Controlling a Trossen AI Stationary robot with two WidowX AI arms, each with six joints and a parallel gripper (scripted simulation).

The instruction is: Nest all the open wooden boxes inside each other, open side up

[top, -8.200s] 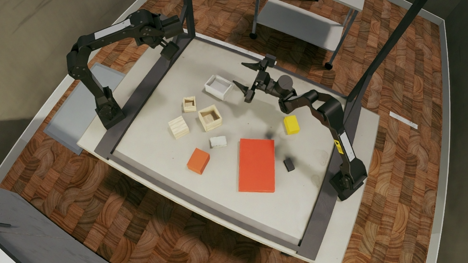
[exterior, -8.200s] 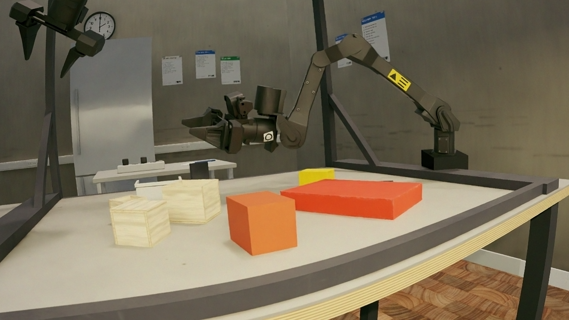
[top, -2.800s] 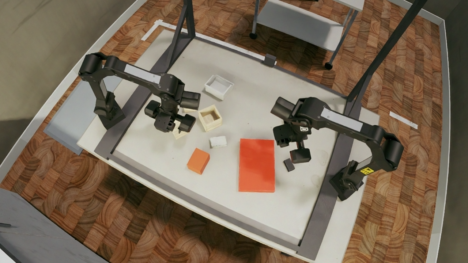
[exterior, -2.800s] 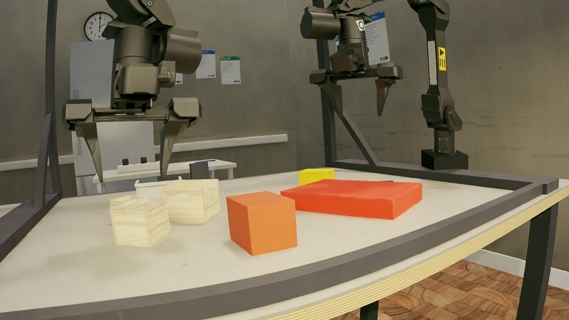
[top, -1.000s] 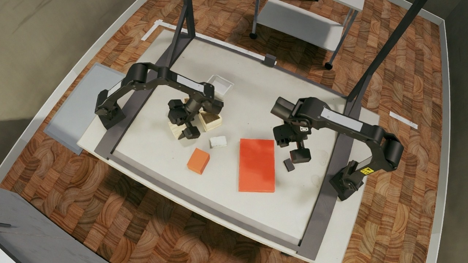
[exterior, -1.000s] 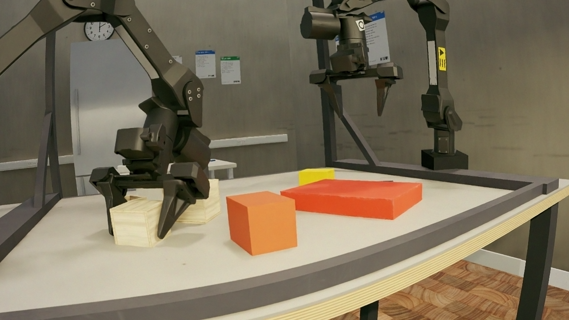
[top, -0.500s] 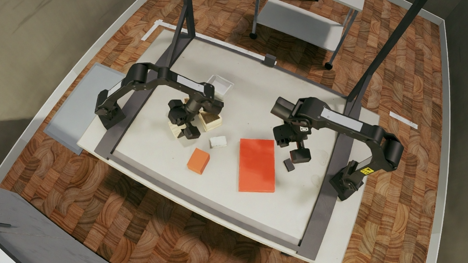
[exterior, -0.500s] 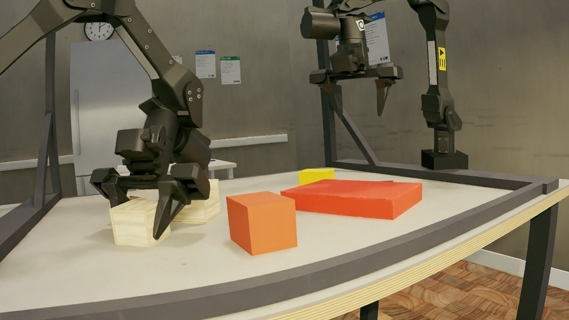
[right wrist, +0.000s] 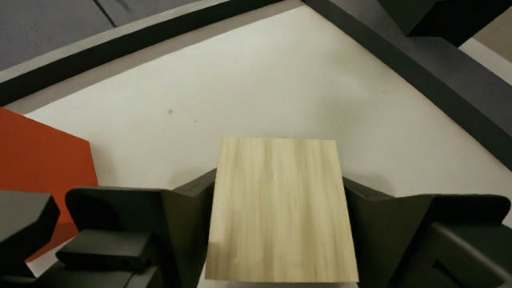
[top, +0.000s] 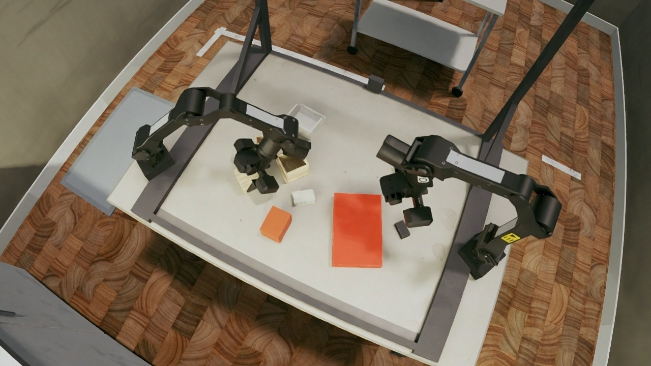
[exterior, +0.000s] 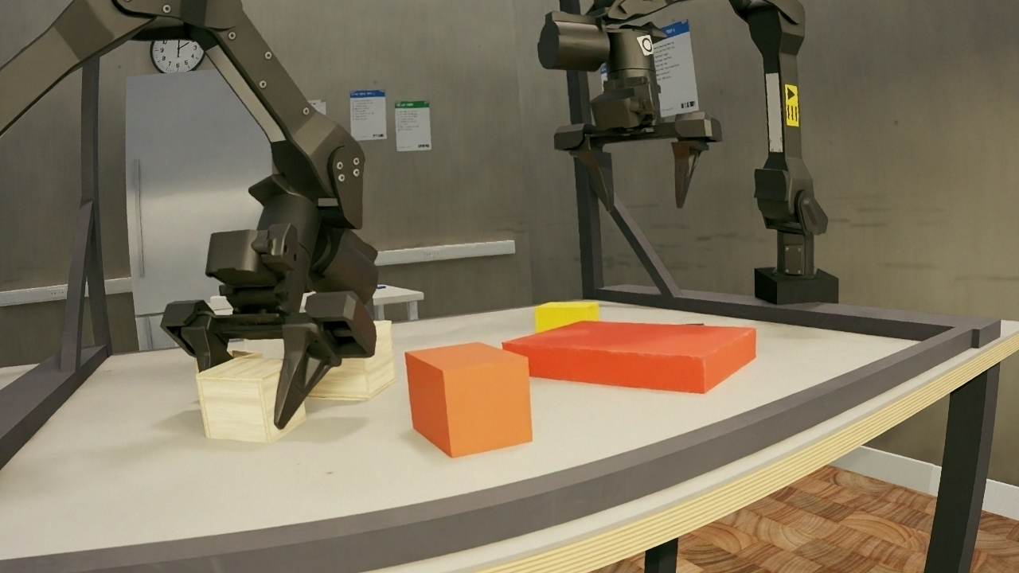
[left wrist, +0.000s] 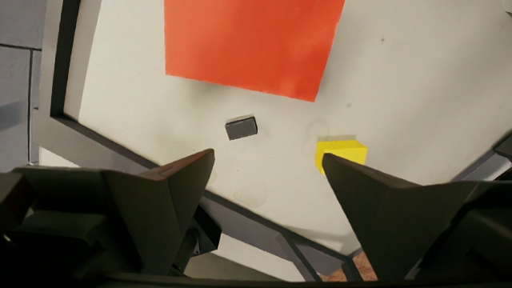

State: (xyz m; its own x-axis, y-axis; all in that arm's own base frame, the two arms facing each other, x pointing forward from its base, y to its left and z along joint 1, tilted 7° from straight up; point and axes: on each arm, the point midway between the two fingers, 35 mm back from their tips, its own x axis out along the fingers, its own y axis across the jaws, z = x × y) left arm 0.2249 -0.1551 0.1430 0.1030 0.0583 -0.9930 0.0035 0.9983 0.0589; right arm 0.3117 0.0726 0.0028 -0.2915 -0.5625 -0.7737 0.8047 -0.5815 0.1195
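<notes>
My right gripper is now 120 mm past the small wooden box and 20 mm above it. From my right hand the other things lie so: medium wooden box: right at my right hand; largest wooden box: 80 mm behind, 110 mm to the left, 20 mm below; orange cube: 110 mm ahead, 130 mm to the left, 10 mm below.
</notes>
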